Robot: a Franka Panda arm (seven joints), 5 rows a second.
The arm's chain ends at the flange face. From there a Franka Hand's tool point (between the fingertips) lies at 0.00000 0.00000 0.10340 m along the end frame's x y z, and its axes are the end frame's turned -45 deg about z.
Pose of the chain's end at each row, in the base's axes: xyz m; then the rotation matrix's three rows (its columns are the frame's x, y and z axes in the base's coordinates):
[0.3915 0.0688 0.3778], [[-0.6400 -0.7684 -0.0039], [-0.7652 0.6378 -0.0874], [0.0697 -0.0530 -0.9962]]
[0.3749 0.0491 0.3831], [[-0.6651 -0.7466 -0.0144], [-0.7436 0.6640 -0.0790], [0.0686 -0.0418 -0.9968]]
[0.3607 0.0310 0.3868], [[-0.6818 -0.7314 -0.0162], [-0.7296 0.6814 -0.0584], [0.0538 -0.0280 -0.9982]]
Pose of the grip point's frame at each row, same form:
[0.3911 0.0598 0.2748], [[0.0908 -0.9959 -0.0039], [-0.9921 -0.0901 -0.0874], [0.0868 0.0118 -0.9962]]
[0.3734 0.0409 0.2800], [[0.0576 -0.9982 -0.0144], [-0.9953 -0.0563 -0.0790], [0.0781 0.0190 -0.9968]]
[0.3590 0.0250 0.2836], [[0.0351 -0.9993 -0.0162], [-0.9977 -0.0341 -0.0584], [0.0578 0.0182 -0.9982]]

